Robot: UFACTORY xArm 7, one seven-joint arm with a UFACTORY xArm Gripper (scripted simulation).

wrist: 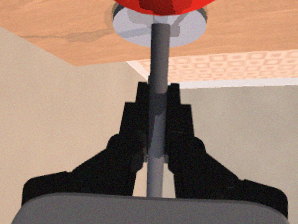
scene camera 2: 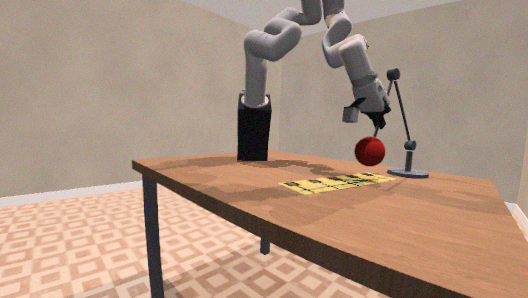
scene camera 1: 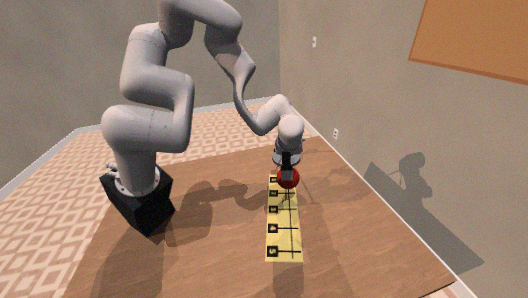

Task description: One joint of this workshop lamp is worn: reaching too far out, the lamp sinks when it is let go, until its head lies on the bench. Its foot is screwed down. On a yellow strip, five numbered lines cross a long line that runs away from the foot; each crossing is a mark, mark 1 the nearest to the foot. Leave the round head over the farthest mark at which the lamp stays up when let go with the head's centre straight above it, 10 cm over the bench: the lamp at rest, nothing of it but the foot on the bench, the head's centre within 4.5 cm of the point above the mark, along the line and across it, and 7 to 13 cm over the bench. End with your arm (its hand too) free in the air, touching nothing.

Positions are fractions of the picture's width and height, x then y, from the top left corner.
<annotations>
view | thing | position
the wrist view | gripper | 0.53, 0.45
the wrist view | round grey foot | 0.62, 0.13
</annotations>
